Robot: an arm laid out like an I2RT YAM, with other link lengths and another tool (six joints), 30 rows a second.
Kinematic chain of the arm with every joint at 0, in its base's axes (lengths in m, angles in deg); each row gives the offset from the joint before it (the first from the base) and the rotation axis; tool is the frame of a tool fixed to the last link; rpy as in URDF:
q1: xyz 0 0 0.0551 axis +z
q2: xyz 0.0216 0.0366 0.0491 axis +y
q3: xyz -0.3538 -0.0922 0 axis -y
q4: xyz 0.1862 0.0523 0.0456 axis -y
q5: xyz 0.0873 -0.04 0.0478 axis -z
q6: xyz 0.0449 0 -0.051 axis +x
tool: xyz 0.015 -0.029 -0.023 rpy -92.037 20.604 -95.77
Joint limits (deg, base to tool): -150..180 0..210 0..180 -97..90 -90..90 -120..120
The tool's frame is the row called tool.
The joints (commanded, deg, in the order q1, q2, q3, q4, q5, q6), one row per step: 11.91 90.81 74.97 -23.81 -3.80 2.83; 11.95 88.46 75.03 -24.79 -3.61 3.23; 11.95 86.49 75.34 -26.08 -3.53 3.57; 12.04 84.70 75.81 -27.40 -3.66 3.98; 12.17 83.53 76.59 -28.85 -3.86 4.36; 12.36 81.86 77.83 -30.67 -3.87 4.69
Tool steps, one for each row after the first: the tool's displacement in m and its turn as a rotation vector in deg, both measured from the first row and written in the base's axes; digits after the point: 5 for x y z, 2 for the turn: -0.01144 -0.00223 0.01033 0.48 -1.33 -0.36; -0.02176 -0.00435 0.01906 0.89 -2.24 -0.63; -0.03137 -0.00561 0.02725 1.48 -3.04 -0.69; -0.03822 -0.00604 0.03372 2.00 -3.42 -0.63; -0.04765 -0.00701 0.04392 2.50 -4.40 -0.62
